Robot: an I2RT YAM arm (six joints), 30 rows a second.
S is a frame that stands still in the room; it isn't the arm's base.
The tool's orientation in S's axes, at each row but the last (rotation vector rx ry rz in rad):
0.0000, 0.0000, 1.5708
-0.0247, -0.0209, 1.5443
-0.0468, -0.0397, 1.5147
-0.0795, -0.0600, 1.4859
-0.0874, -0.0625, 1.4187
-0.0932, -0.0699, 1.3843
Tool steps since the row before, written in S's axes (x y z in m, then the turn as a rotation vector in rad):
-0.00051, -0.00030, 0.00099, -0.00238, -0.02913, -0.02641
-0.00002, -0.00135, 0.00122, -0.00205, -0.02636, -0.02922
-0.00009, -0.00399, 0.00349, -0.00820, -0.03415, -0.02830
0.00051, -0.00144, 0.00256, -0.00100, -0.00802, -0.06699
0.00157, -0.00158, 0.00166, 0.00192, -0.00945, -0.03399
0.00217, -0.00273, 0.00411, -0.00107, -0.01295, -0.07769
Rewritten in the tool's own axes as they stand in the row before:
-0.00030, 0.00051, 0.00099, -0.02913, 0.00238, -0.02641
-0.00135, -0.00005, 0.00122, -0.02635, 0.00221, -0.02922
-0.00400, -0.00033, 0.00347, -0.03447, 0.00785, -0.02801
-0.00141, -0.00086, 0.00248, -0.00749, 0.00636, -0.06676
-0.00134, -0.00194, 0.00146, -0.00875, 0.00004, -0.03423
-0.00231, -0.00306, 0.00379, -0.01251, 0.00700, -0.07745

